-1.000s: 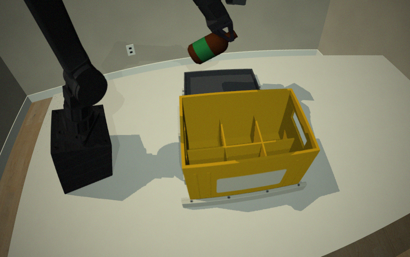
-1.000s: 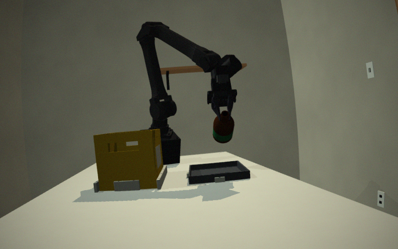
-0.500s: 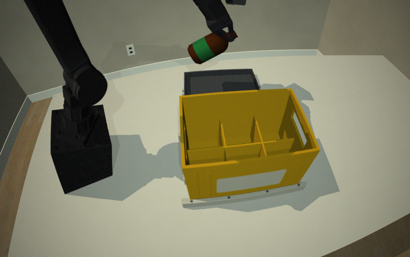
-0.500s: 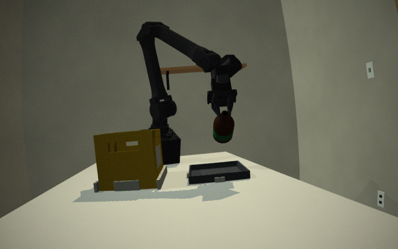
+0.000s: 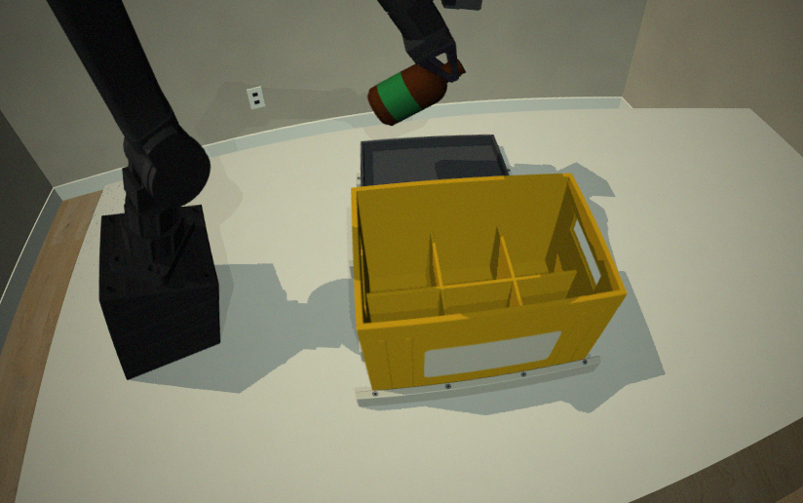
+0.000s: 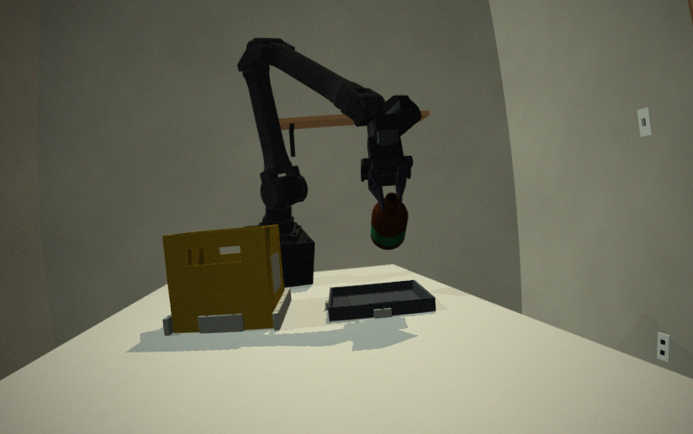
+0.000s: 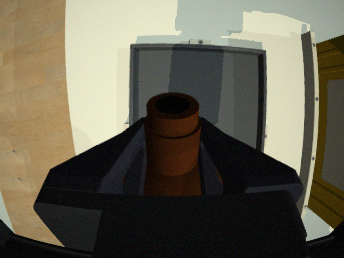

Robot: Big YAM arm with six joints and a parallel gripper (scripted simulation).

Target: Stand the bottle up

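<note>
Right now my hand is 5 cm past the bottle, 2 cm above it and 1 cm to the left of it. The rest, counted from my hand: tray: 18 cm below, 4 cm to the right, 2 cm behind; then yellow crate: 32 cm to the right, 11 cm below, 3 cm ahead.
</note>
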